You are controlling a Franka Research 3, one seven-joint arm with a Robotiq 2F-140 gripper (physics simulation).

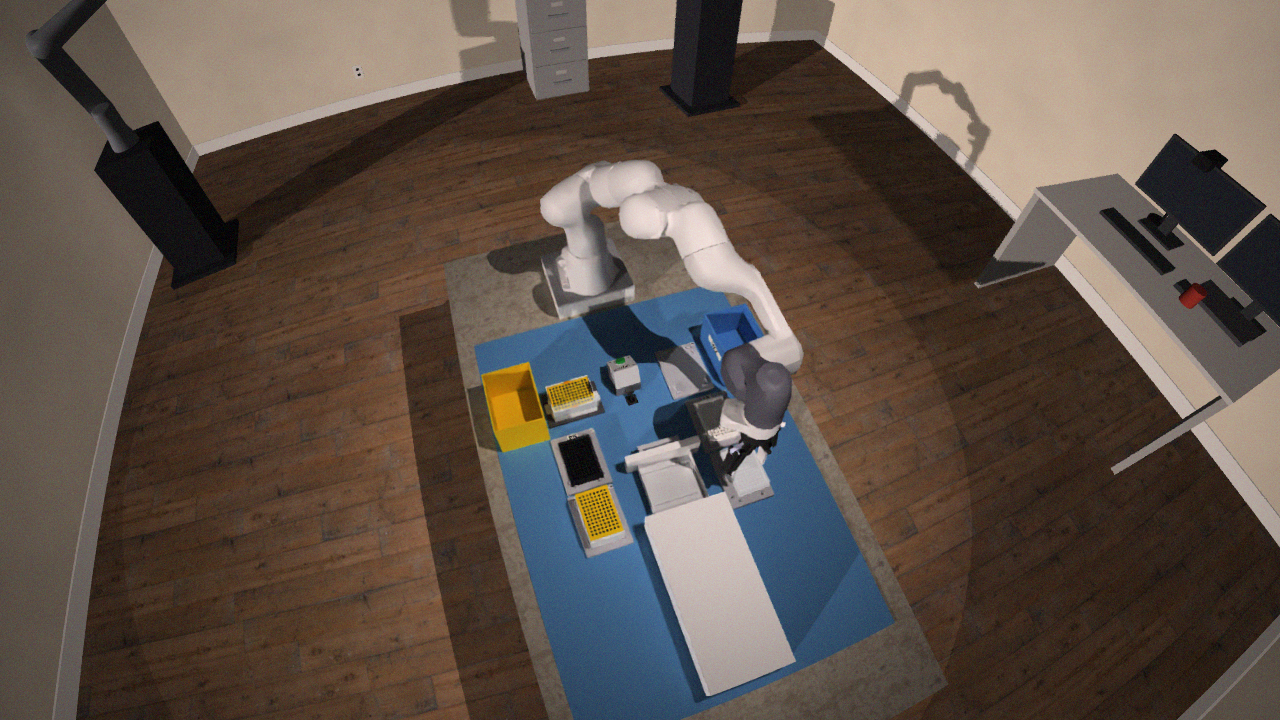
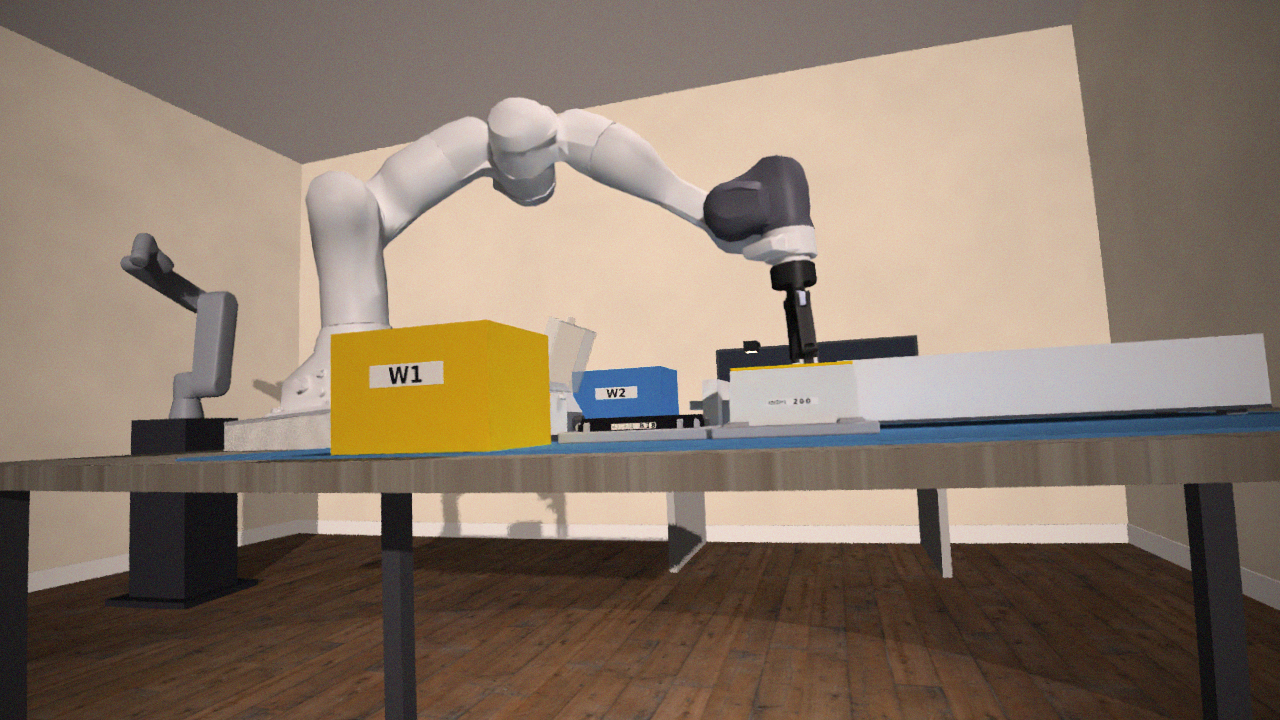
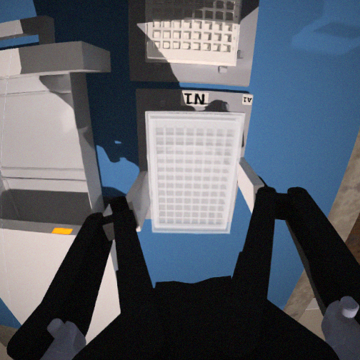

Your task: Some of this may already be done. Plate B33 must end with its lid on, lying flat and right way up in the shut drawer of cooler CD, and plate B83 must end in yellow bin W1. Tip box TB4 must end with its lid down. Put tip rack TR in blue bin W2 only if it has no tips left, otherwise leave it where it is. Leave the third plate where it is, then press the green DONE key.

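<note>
My gripper is shut on a white plate with a clear lid, level and slightly above the IN nest. Its label is not readable. Another white plate sits on the neighbouring nest. The cooler has its drawer open. Yellow bin W1 stands at the far left, blue bin W2 near the arm. A yellow-topped box has a raised clear lid. The green DONE key is on a small box.
A yellow-topped rack and a black rack sit in nests on the left. The drawer's raised front stands close to my gripper's left. A pale flat plate-like base lies beside bin W2.
</note>
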